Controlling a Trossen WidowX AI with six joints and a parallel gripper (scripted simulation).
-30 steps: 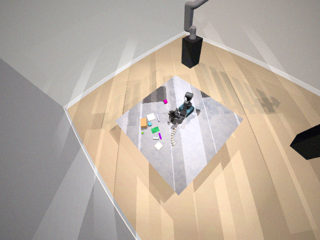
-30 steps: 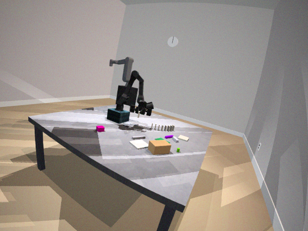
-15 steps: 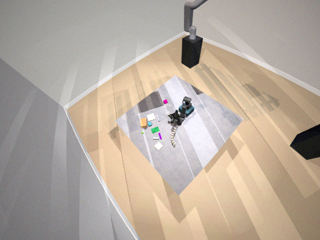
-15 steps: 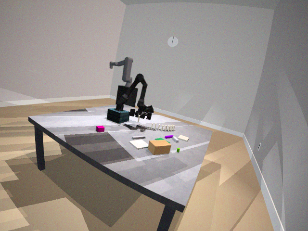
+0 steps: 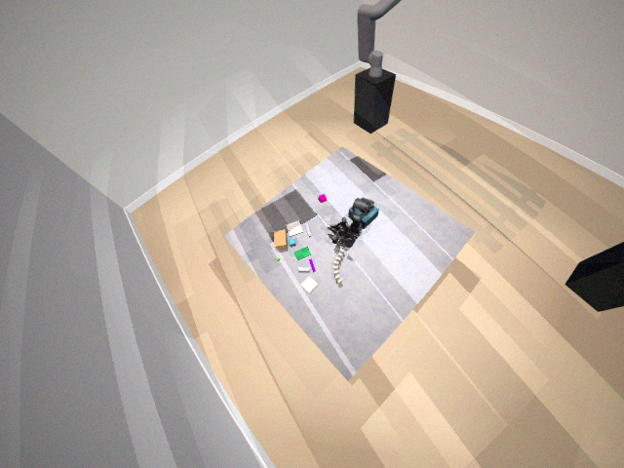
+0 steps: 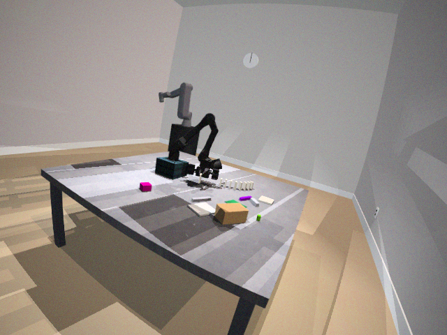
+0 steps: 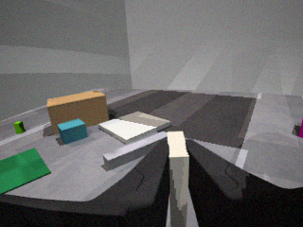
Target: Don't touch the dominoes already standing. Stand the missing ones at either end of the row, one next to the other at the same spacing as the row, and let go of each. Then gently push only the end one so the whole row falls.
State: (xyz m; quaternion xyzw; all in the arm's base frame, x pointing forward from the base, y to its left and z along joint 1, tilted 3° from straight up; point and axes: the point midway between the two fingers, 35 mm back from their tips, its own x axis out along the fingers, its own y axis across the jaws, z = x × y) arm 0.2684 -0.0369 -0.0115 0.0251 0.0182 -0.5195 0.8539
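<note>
The grey bar lies 10 cm ahead of my gripper tip, 11 cm to the right of it and 8 cm below it. From my gripper tip the other things lie so: green card: 24 cm ahead, 1 cm to the left, 9 cm below; teal cube: 25 cm ahead, 10 cm to the right, 7 cm below; white flat tile: 17 cm ahead, 19 cm to the right, 8 cm below.
</note>
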